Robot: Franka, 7 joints.
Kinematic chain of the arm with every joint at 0, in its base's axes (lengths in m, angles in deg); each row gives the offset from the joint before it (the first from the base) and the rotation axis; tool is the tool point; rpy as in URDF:
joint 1: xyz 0 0 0.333 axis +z
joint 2: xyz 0 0 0 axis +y
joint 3: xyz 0 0 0.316 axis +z
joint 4: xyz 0.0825 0 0 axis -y
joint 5: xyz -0.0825 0 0.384 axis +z
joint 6: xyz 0 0 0 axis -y
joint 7: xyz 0.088 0 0 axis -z
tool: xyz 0 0 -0.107 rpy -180 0 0
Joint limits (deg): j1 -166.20..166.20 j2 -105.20..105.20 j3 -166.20..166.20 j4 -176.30..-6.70 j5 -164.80..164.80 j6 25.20..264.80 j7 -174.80..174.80
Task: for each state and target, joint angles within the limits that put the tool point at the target. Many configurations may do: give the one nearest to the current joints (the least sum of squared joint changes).
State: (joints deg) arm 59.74 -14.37 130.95 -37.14 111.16 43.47 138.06
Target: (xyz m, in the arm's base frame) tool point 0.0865 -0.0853 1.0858
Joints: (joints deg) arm 76.57 -0.59 145.94 -6.70 118.28 67.06 138.06
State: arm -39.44 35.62 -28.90 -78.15 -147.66 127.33 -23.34
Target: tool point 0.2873 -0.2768 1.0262
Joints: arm -27.80 -12.19 -10.16 -70.07 -148.39 126.88 -23.34
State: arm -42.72 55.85 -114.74 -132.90 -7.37 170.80 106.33
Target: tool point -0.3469 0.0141 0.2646
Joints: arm -63.46 40.14 -106.77 -168.05 -8.80 160.52 106.33
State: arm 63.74 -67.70 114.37 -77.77 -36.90 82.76 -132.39
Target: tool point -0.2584 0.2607 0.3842
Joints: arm 47.63 -66.30 92.46 -133.65 -31.50 65.28 -132.39
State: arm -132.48 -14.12 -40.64 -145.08 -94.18 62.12 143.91
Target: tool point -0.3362 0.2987 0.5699
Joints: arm -147.43 -26.62 -47.17 -127.16 -98.83 57.26 143.91
